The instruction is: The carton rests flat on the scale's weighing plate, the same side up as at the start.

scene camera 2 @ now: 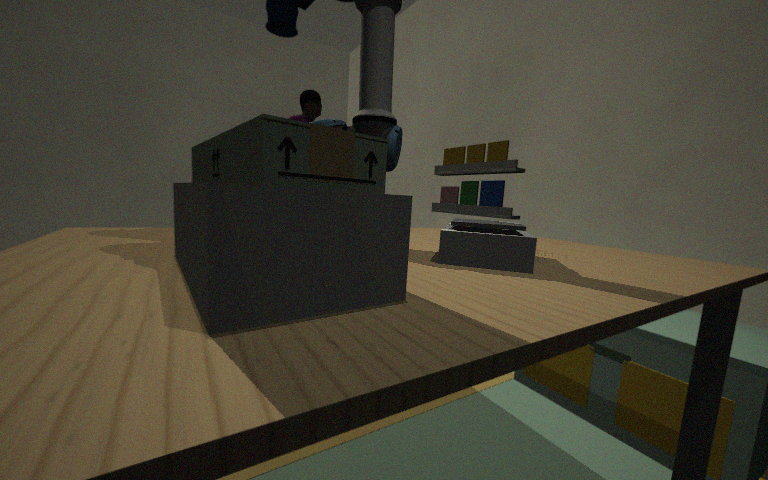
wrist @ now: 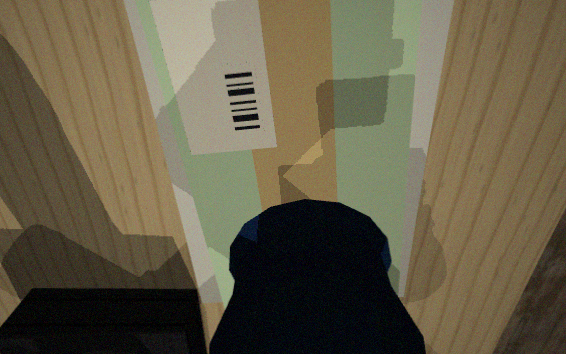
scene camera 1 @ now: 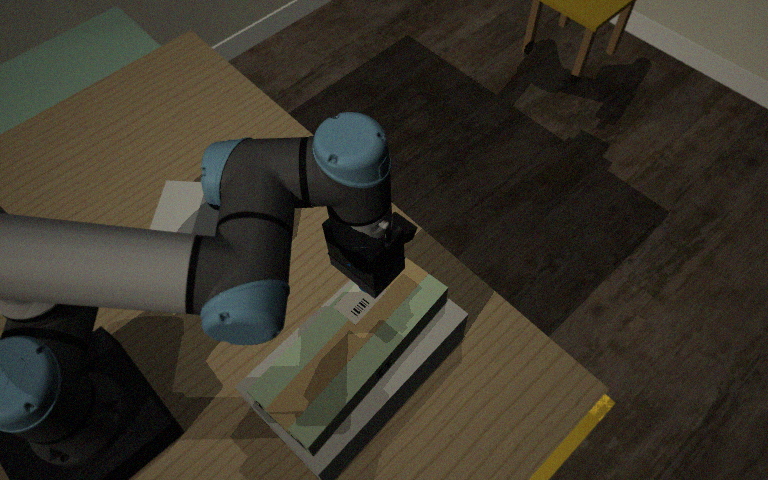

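Pixels of known places: hand at its tool point: (scene camera 2: 281,29) (wrist: 309,266); arm's base at its link origin: (scene camera 1: 80,418).
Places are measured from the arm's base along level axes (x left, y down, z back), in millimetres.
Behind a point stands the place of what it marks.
Observation:
The green carton (scene camera 1: 339,362) @(y -101, x -290, z -338 mm) (scene camera 2: 339,152) @(y -79, x -264, z -551 mm) (wrist: 370,165) @(y -101, x -319, z -384 mm) with brown tape lies flat on a long grey block (scene camera 1: 413,365) @(y -43, x -368, z -427 mm) (scene camera 2: 305,249) @(y 11, x -301, z -563 mm) (wrist: 435,60) @(y -43, x -371, z -427 mm). Its barcode label faces up and its end arrows point up. What looks like the scale (scene camera 1: 175,203) @(y 14, x 250, z -381 mm) (scene camera 2: 487,251) @(y 45, x 73, z -492 mm) stands apart, partly hidden by the arm in scene camera 1; its grey plate (scene camera 2: 487,224) @(y -2, x 84, z -479 mm) bears no carton. My gripper (scene camera 1: 365,291) @(y -226, x -279, z -430 mm) (wrist: 310,220) is open, a suction cup with nothing seen on it, above the carton's label end. The cup's lip is hidden in scene camera 1; the exact gap cannot be told.
The arm's black base (scene camera 1: 96,418) @(y -65, x -56, z -28 mm) stands left of the grey block on the wooden table (scene camera 1: 498,390) @(y 76, x -488, z -527 mm). Wall shelves (scene camera 2: 478,168) with coloured boxes and a person's head (scene camera 2: 310,103) show behind. A yellow strip (scene camera 1: 572,438) marks the table's edge; a yellow stool (scene camera 1: 594,11) stands beyond.

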